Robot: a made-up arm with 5 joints.
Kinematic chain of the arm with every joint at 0, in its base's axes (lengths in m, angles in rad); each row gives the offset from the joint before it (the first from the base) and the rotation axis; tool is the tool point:
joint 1: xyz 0 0 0.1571 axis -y
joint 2: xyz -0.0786 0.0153 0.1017 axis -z
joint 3: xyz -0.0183 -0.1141 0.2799 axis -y
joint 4: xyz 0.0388 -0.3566 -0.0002 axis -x
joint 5: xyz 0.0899 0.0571 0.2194 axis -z
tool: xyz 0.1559 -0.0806 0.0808
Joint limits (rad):
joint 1: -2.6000..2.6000
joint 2: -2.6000..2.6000
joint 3: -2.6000..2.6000
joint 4: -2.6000..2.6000
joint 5: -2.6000..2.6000
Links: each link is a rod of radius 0.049 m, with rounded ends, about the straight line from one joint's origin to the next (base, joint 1, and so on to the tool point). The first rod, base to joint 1, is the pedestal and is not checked.
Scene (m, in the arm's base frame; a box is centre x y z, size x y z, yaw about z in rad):
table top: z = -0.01
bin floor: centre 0.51 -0.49 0 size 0.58 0.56 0.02 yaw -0.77
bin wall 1: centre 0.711 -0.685 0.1 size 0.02 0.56 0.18 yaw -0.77
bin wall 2: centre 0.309 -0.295 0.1 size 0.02 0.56 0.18 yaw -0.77
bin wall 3: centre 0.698 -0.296 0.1 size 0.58 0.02 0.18 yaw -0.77
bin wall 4: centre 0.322 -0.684 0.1 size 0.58 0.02 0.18 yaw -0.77
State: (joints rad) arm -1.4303 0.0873 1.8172 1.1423 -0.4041
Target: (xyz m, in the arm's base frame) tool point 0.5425 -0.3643 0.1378
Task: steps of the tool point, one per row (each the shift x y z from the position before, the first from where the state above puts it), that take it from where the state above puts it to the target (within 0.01 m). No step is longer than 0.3 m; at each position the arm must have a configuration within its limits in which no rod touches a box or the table.
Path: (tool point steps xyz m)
1: 0.0288 0.0093 -0.0751
2: -0.0166 -0.0851 -0.0566
3: -0.0814 -0.1404 0.0059
4: 0.0000 0.0000 -0.2503

